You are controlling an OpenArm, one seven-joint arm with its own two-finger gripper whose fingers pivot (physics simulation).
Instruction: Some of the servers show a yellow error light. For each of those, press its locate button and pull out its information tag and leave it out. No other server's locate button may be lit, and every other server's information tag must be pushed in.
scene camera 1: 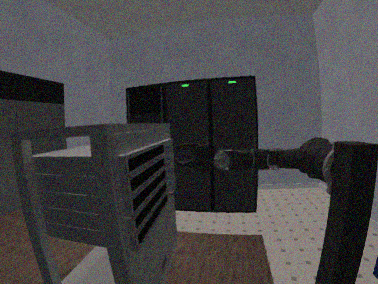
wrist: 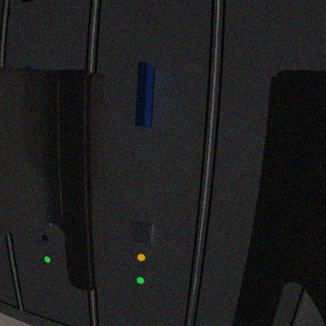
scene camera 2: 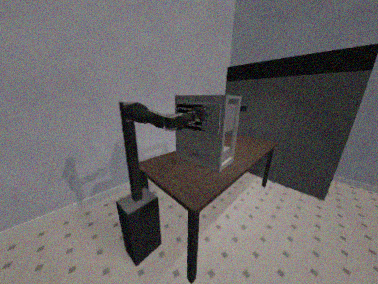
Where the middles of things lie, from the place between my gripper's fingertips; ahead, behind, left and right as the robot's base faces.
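Measured from my hand, the dark pedestal [scene camera 2: 141,232] sits a long way below, far behind and far to the left.
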